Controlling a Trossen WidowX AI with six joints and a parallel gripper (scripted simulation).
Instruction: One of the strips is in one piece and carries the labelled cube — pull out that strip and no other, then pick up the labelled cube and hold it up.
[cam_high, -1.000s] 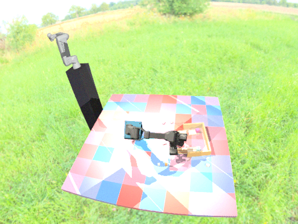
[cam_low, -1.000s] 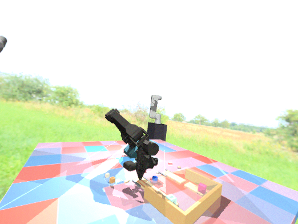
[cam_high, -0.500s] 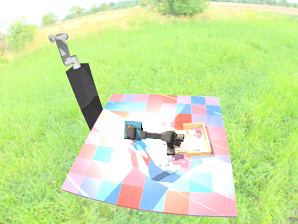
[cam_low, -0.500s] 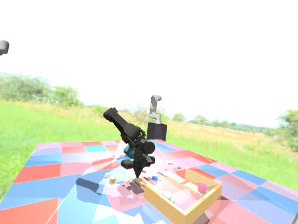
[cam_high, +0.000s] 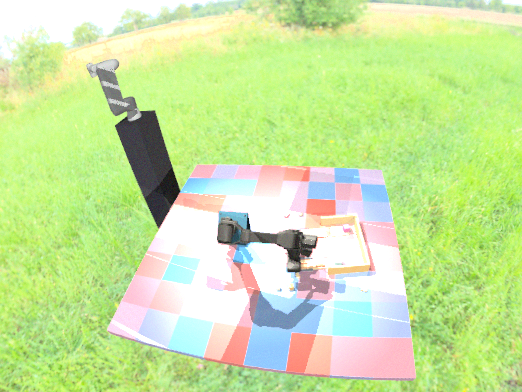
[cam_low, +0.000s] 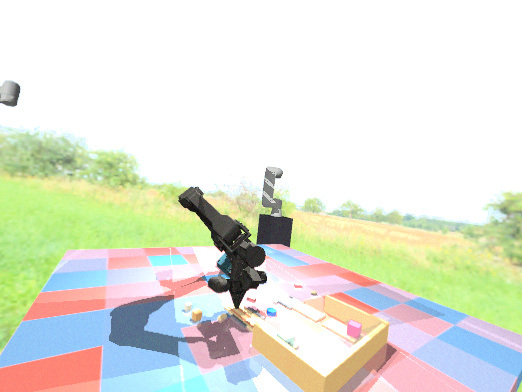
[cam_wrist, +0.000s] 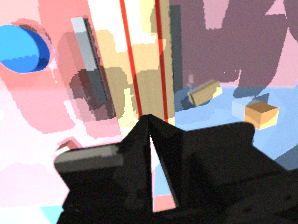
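Now: the strip 9 cm ahead of my gripper tip and 2 cm to the left of it. Round my gripper tip: blue disc 5 cm ahead, 10 cm to the left; tan cube 1 cm ahead, 12 cm to the right.
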